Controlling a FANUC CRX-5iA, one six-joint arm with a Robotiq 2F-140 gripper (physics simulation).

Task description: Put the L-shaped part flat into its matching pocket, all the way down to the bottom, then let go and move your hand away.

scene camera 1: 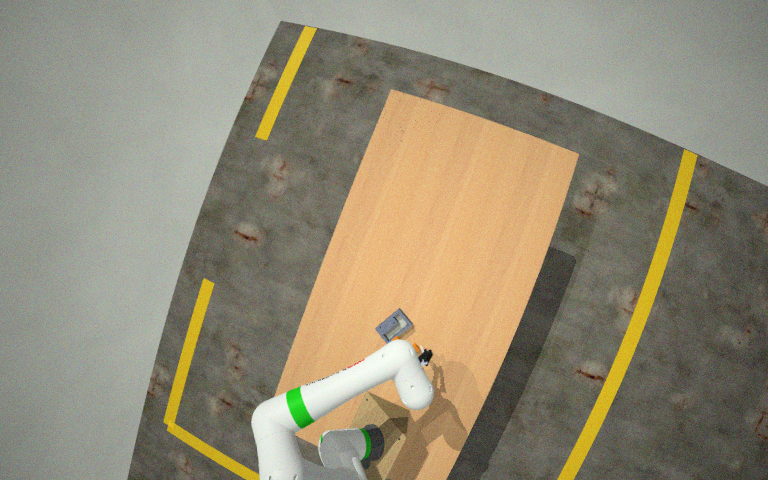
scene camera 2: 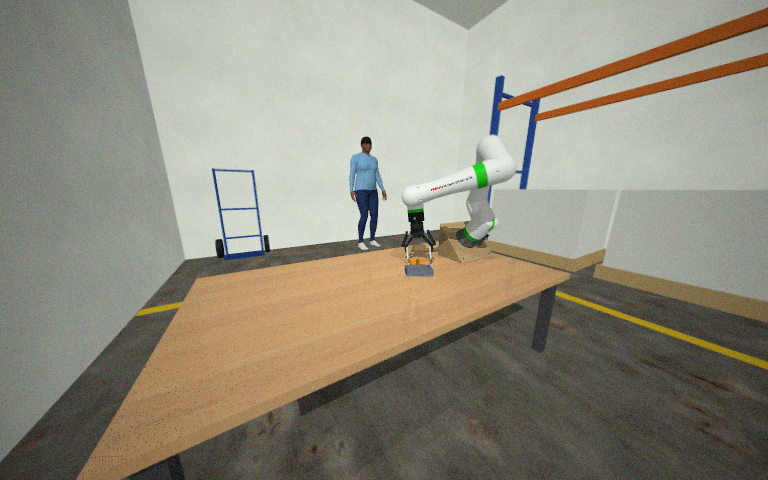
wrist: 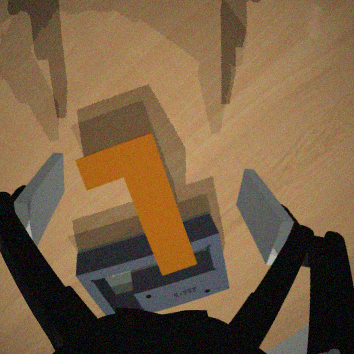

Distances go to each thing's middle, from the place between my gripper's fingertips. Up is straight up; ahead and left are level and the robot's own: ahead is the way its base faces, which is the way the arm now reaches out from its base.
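Relative to the orange L-shaped part (wrist: 137, 160), my hand is 1 cm above, 2 cm short of it and 2 cm to the right of it.
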